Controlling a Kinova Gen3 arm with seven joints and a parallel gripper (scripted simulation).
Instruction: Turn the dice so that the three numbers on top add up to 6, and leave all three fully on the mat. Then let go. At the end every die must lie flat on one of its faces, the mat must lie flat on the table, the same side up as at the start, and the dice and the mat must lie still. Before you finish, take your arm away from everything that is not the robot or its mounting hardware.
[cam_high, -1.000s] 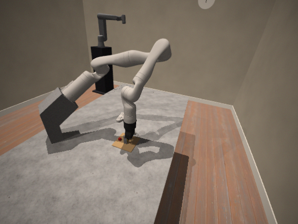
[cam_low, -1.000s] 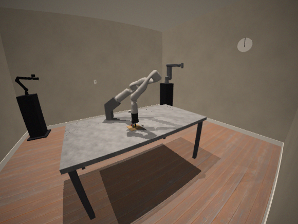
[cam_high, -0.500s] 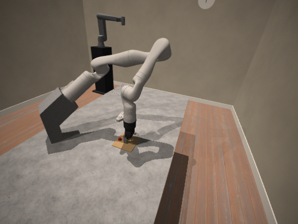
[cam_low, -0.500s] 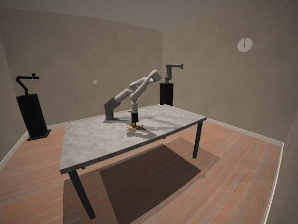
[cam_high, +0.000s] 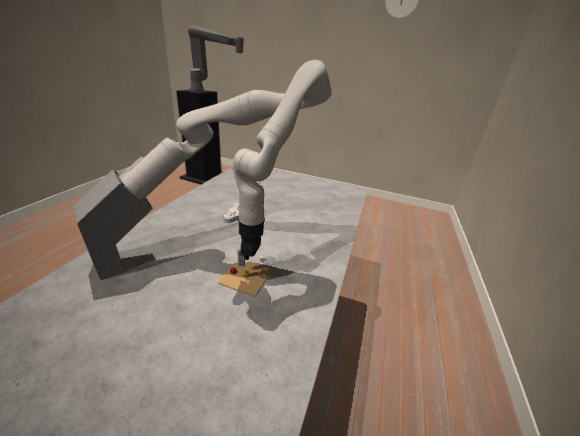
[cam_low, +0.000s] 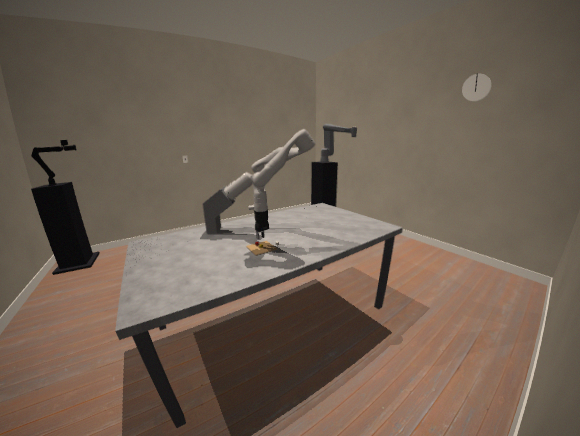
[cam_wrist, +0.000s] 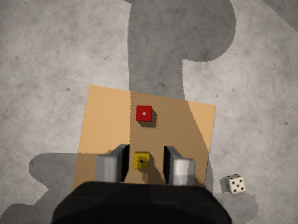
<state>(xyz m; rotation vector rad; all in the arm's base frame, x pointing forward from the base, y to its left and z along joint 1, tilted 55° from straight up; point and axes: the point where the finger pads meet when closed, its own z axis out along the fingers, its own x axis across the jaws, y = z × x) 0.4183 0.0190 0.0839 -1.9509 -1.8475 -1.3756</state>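
Right now my hand is 1 cm short of the white die, 10 cm to the right of it and 7 cm above it. Round my hand: tan mat 1 cm ahead, 7 cm below; then red die 4 cm behind, 1 cm to the right, 6 cm below; then yellow die 1 cm ahead, 6 cm below.
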